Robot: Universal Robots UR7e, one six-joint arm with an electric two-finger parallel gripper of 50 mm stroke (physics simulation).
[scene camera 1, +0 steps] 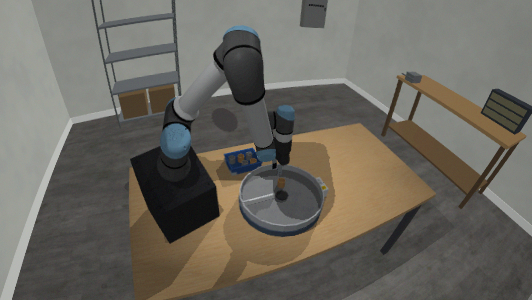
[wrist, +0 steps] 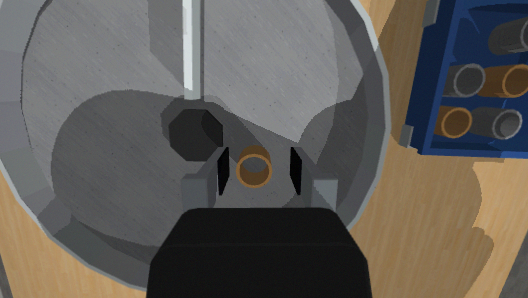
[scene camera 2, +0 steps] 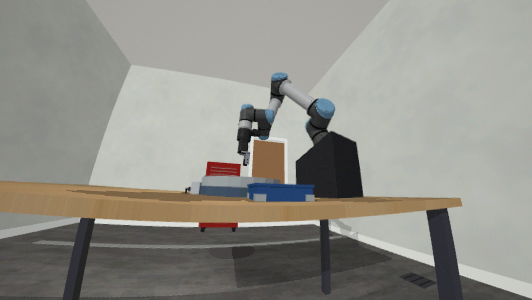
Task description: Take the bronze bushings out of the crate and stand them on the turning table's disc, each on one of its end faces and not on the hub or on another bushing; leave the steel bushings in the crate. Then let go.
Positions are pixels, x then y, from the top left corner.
Scene:
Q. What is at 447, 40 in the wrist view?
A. A blue crate.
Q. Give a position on a blue crate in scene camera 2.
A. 260, 192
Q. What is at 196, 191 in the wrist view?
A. My gripper.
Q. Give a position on a grey disc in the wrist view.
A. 103, 100

